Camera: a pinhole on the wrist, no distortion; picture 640 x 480 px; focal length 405.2 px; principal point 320.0 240.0 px. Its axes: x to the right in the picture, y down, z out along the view. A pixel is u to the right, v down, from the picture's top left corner.
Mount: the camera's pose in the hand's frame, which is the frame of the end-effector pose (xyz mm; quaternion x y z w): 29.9 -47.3 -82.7 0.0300 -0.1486 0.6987 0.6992
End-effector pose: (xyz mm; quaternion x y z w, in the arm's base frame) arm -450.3 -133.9 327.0 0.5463 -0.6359 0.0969 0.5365
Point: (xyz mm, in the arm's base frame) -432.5 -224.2 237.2
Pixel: 325.0 271.1
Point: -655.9 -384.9 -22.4
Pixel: 386.6 316.8
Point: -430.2 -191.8 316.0
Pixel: 440.8 172.7
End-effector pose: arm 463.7 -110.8 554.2 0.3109 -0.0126 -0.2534 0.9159
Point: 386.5 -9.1 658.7
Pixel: outside the picture
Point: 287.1 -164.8 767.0
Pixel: 489.5 408.4
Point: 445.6 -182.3 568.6
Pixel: 421.5 212.2
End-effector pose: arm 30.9 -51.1 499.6 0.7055 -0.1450 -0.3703 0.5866
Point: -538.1 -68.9 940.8
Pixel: outside the picture
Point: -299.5 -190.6 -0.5
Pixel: 59.6 169.7
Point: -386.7 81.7 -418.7
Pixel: outside the picture
